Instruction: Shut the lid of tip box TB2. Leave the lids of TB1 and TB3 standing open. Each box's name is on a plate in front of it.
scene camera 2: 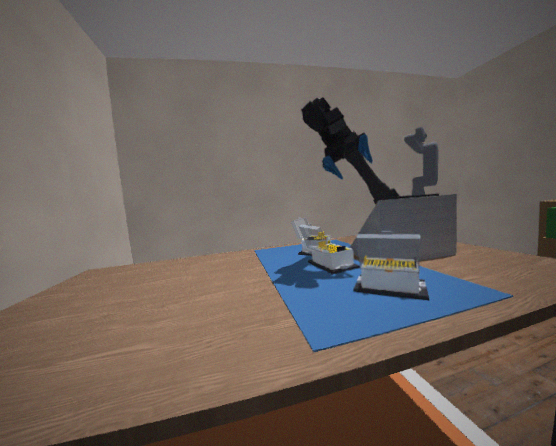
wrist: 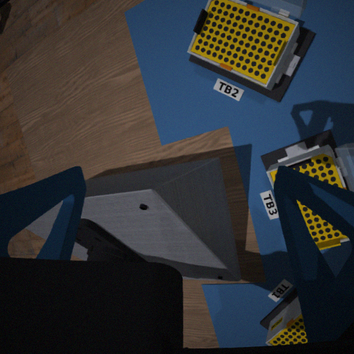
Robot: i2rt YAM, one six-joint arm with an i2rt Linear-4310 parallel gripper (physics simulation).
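Where they show: gripper, between the fingertips: [scene camera 2: 357,170]; arm's base, origin of its link: [scene camera 2: 401,222].
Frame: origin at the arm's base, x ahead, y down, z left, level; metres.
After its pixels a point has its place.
Note:
TB2 [scene camera 2: 390,280] @[x 0.257, y 0.082, z 0.303 m] [wrist: 242,37] is a white box with a yellow, holed tip rack. Its translucent lid [scene camera 2: 390,245] @[x 0.279, y -0.010, z 0.338 m] [wrist: 290,6] stands open on the side away from its nameplate [wrist: 228,89]. TB3 [scene camera 2: 332,260] @[x 0.321, y 0.078, z 0.109 m] [wrist: 320,167] is the middle box; part of its pale lid [wrist: 346,156] shows raised at the right of the wrist view. TB1 [scene camera 2: 304,246] @[x 0.375, y 0.045, z 0.004 m] [wrist: 292,332] is farthest from the scene camera, cut off and partly behind a finger in the wrist view. A lid [scene camera 2: 299,227] @[x 0.397, y -0.023, z 0.012 m] stands up at the far boxes. My gripper [scene camera 2: 356,169] @[x 0.239, y -0.190, z 0.135 m] [wrist: 179,176] is open and empty, high above the boxes.
The boxes stand on a blue mat [scene camera 2: 325,320] @[x 0.436, y 0.115, z 0.364 m] [wrist: 155,65] on the wooden table [scene camera 2: 150,325] @[x 0.792, y 0.118, z 0.287 m] [wrist: 90,100]. The grey robot pedestal [scene camera 2: 430,225] @[x -0.030, y 0.003, z 0.105 m] [wrist: 200,215] stands beside the mat. The table's near edge runs below the mat in the scene view.

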